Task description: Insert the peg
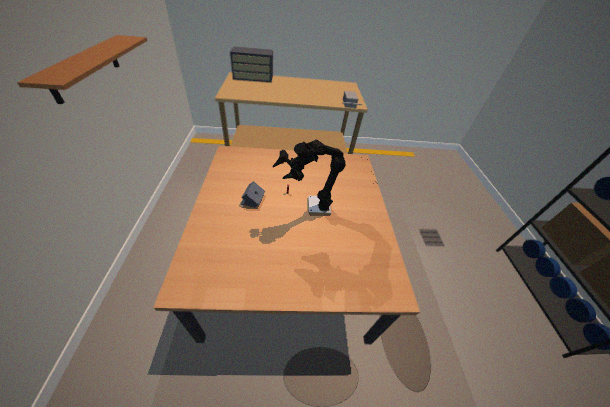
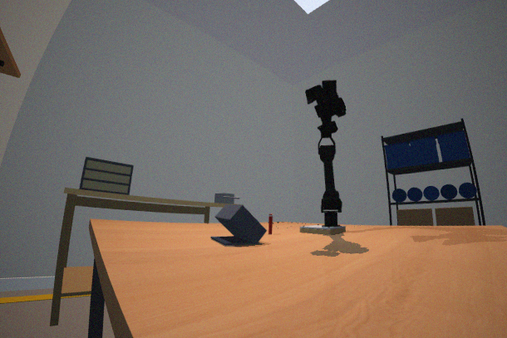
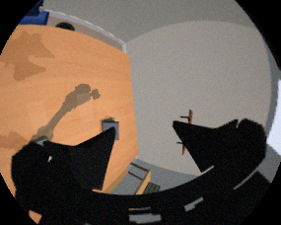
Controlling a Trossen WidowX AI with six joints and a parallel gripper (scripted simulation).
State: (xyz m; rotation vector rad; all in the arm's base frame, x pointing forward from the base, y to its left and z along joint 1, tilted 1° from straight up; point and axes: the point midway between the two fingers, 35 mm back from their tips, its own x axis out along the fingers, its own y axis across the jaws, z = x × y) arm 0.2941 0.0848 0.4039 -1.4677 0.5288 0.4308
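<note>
The red peg is 36 cm below my gripper tip, 24 cm to the right of it and 9 cm behind it. Round my gripper tip: sloped panel: 36 cm below, 19 cm to the right, 14 cm ahead.
</note>
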